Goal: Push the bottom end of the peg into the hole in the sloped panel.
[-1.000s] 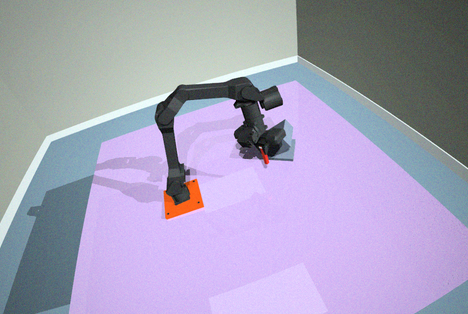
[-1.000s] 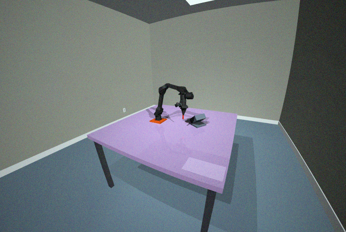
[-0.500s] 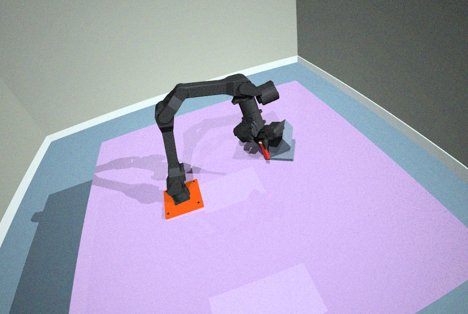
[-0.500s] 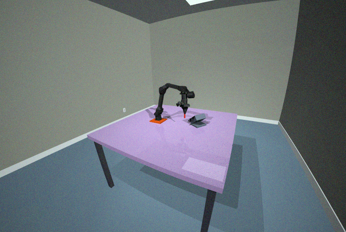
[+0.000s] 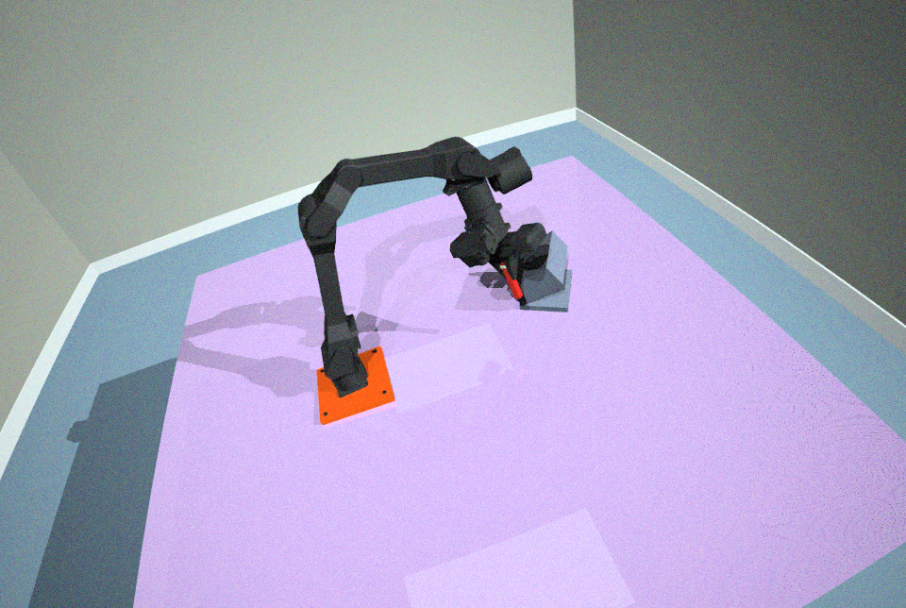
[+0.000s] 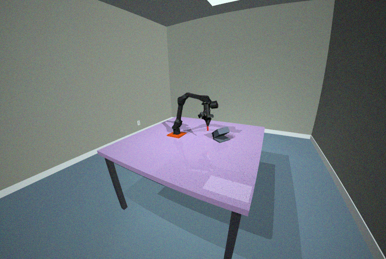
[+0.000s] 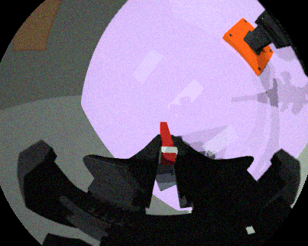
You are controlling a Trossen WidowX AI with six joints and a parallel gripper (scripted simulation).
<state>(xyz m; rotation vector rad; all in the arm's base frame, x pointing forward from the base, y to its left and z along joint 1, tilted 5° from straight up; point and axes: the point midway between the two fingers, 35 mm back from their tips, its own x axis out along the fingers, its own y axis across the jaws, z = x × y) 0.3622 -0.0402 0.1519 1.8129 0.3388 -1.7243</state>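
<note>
The grey sloped panel is 10 cm ahead of my gripper tip, 9 cm to the left of it and 8 cm below it. Round my gripper tip: red peg (2 cm above).
</note>
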